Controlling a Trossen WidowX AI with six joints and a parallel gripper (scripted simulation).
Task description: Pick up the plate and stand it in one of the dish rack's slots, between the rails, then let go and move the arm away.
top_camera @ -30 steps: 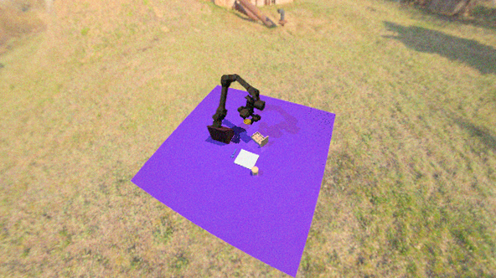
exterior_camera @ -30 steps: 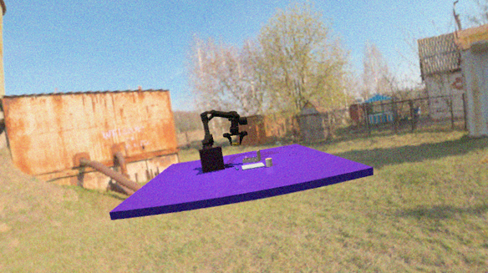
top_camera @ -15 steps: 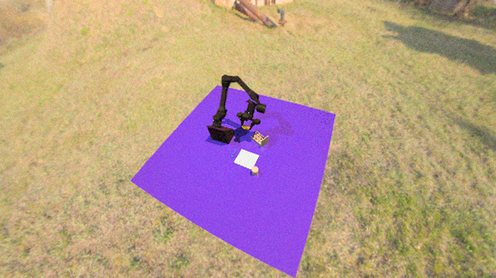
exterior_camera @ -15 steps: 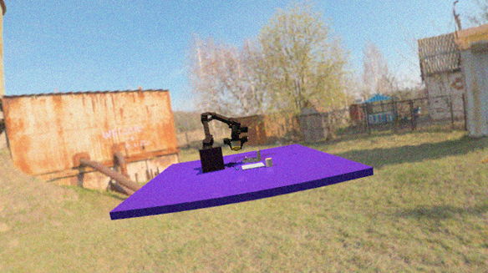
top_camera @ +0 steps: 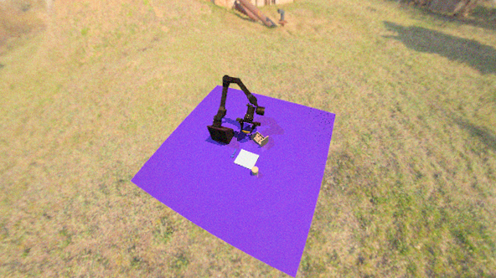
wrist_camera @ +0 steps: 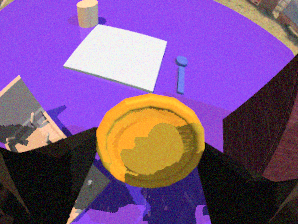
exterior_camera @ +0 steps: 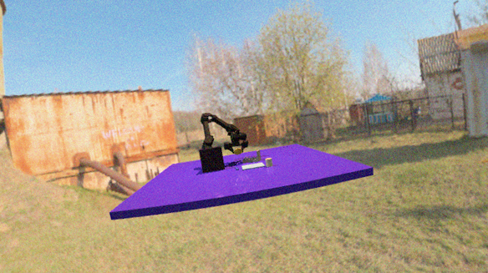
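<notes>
The dish rack lies 90 mm ahead of my gripper tip, 50 mm to the left of it and 70 mm below it. Also, from my gripper tip: plate (10 mm to the left, 10 mm above); then blue spoon (10 mm behind, 170 mm to the right, 80 mm below); then cup (210 mm ahead, 220 mm to the right, 60 mm below).
</notes>
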